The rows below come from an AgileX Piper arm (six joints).
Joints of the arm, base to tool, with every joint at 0 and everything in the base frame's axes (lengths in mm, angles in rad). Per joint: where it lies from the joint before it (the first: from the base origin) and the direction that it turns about. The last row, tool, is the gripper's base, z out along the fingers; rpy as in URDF.
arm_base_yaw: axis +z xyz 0 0 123
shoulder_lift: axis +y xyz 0 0 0
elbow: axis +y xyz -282.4 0 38.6
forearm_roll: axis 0.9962 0 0.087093 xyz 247.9 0 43.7
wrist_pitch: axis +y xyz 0 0 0
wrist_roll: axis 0.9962 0 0.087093 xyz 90.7 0 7.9
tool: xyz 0 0 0 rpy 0 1.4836 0
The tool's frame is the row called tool.
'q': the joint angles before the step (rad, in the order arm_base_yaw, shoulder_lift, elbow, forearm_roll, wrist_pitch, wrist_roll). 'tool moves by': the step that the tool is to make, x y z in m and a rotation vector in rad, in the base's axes. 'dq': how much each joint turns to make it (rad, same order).
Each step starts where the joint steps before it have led.
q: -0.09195 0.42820 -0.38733 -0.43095 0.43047 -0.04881
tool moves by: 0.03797 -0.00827 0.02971 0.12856 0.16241 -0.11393
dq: -0.00006 0.25509 -0.21450 0.01821 0.16929 0.10545
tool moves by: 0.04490 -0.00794 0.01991 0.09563 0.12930 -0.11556
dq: 0.00005 0.23825 -0.20425 0.00420 0.14086 0.10254
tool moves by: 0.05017 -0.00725 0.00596 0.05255 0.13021 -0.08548
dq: 0.00003 0.23223 -0.19073 0.00572 0.11841 0.05562
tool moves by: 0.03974 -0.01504 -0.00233 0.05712 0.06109 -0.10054
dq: -0.04415 0.17387 -0.14578 0.02718 0.05593 0.04297
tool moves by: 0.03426 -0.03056 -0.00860 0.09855 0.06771 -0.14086
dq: -0.09675 0.17284 -0.15787 0.08133 0.07726 0.01258
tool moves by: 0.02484 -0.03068 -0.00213 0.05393 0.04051 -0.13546
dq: -0.07259 0.13902 -0.16343 0.02691 0.09092 0.04017
